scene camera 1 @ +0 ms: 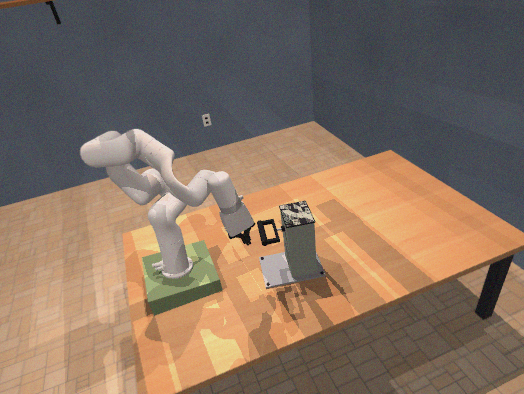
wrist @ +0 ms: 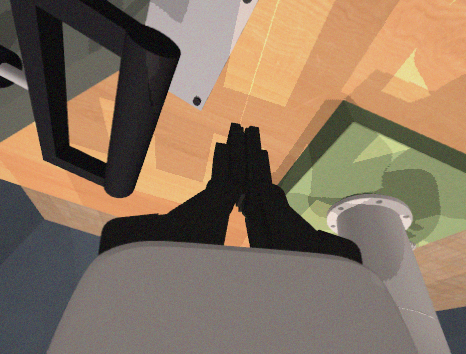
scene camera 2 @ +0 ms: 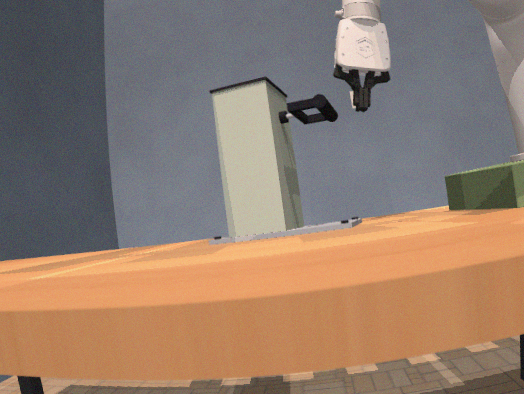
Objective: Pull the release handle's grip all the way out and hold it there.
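Note:
The black release handle, a rectangular loop with a thick round grip [scene camera 1: 275,232] [scene camera 2: 327,108] [wrist: 141,115], stands close to the side of the pale green housing [scene camera 1: 301,252] [scene camera 2: 252,165]. A short stretch of its light rod [scene camera 2: 289,116] [wrist: 13,76] shows between the loop and the dark collar. My gripper [scene camera 1: 247,242] [scene camera 2: 362,108] [wrist: 239,142] is shut with its fingertips together and nothing between them. It is apart from the grip, on the robot base's side of it, with a gap between them in all three views.
The housing stands on a grey base plate [scene camera 1: 272,274] [scene camera 2: 330,224] [wrist: 197,55] with dark bolts, on the wooden table [scene camera 1: 380,200] [scene camera 2: 250,330]. The arm's base is on a green block [scene camera 1: 183,297] [scene camera 2: 480,190] [wrist: 345,131] at the other side of the gripper.

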